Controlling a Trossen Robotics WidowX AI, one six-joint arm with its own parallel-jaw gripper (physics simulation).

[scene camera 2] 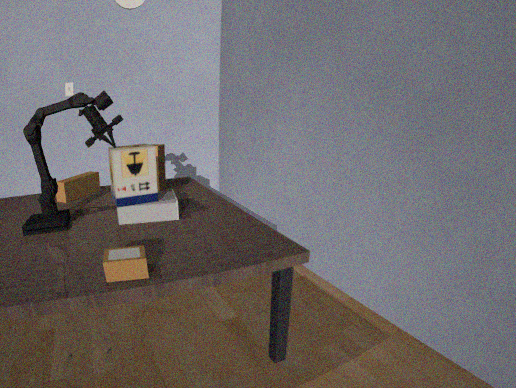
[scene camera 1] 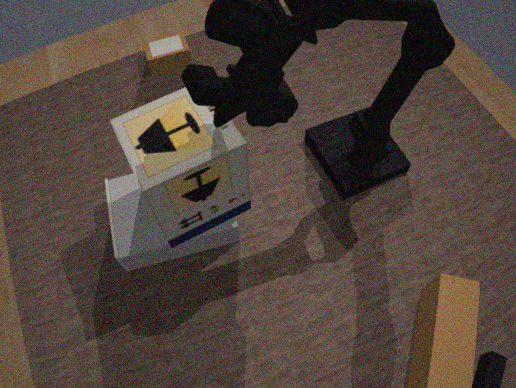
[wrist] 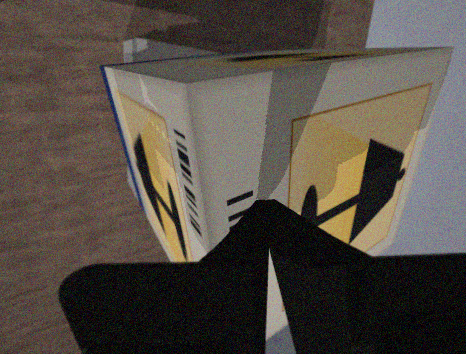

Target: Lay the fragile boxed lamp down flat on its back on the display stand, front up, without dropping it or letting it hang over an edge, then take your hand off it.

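Where they show: gripper, fingertip midpoint: (scene camera 2: 115,147) (scene camera 1: 216,125) (wrist: 265,209); arm's base, link origin: (scene camera 2: 50,214) (scene camera 1: 363,158).
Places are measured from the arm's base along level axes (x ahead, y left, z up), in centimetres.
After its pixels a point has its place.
The white boxed lamp (scene camera 1: 200,175) {x 37.7, y 7.0, z 23.1 cm} (scene camera 2: 137,175) {x 41.9, y -8.9, z 15.2 cm} (wrist: 225,130) {x 30.7, y 4.0, z 25.9 cm} stands on end on the white display stand (scene camera 1: 119,220) {x 56.1, y -0.9, z 3.6 cm} (scene camera 2: 150,212) {x 46.0, y -11.3, z 0.4 cm} (wrist: 134,47) {x 33.0, y 7.5, z 2.5 cm}, blue band low, lamp pictures on its top and sides. It looks turned relative to the stand and sits toward its robot-base side, with bare stand on the far side. In scene camera 1 the band's right end reaches about the stand's edge or past it. My gripper (scene camera 1: 217,123) {x 32.9, y 0.5, z 26.1 cm} (scene camera 2: 114,145) {x 32.9, y 0.5, z 26.1 cm} (wrist: 265,209) {x 32.9, y 0.5, z 26.1 cm} is shut and empty, its tips at the box's upper edge nearest the robot base. Whether they touch is unclear.
The black robot base (scene camera 1: 357,160) {x 3.1, y 1.6, z 3.1 cm} (scene camera 2: 46,223) {x 1.8, y -12.7, z 0.3 cm} is on the table. A small cardboard box with a white top patch (scene camera 1: 168,56) {x 35.8, y -48.2, z 1.9 cm} (scene camera 2: 126,267) {x 35.9, y -57.1, z 0.3 cm} sits near one edge. A long cardboard block (scene camera 1: 452,330) {x 3.9, y 42.5, z 7.3 cm} (scene camera 2: 80,187) {x 7.9, y 42.4, z 1.9 cm} and a black object (scene camera 1: 491,370) {x -2.8, y 52.5, z 1.3 cm} are elsewhere.
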